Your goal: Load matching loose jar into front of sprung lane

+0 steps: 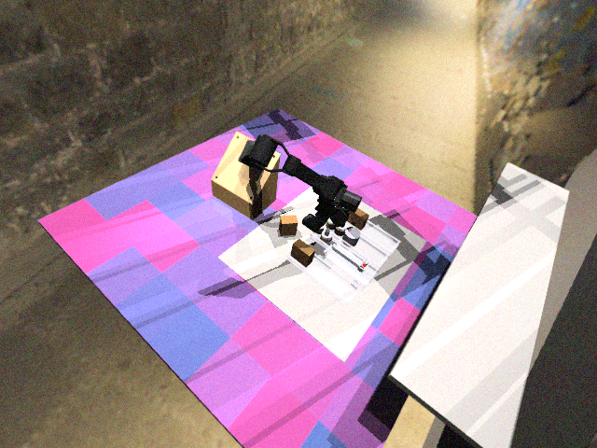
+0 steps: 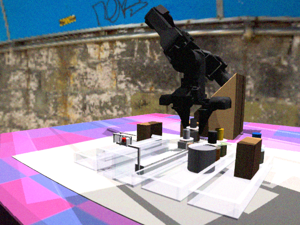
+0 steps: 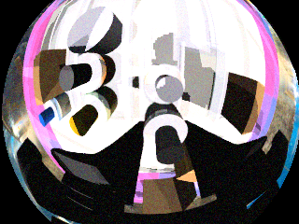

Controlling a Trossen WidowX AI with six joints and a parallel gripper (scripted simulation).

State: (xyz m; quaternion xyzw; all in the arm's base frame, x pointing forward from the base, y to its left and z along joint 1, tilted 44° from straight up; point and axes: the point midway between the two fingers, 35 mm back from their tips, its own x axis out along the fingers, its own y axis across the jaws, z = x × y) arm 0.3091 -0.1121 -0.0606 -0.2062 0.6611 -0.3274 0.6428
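My gripper tip is now 120 mm short of the grey cylinder, 60 mm to the right of it and 30 mm above it. The rest, counted from my gripper tip: red part: 210 mm ahead, 70 mm to the right, 10 mm above; then white slab: 510 mm ahead, 80 mm to the right, 310 mm above; then clear sprung lane: 140 mm ahead, 50 mm to the right, 40 mm below.
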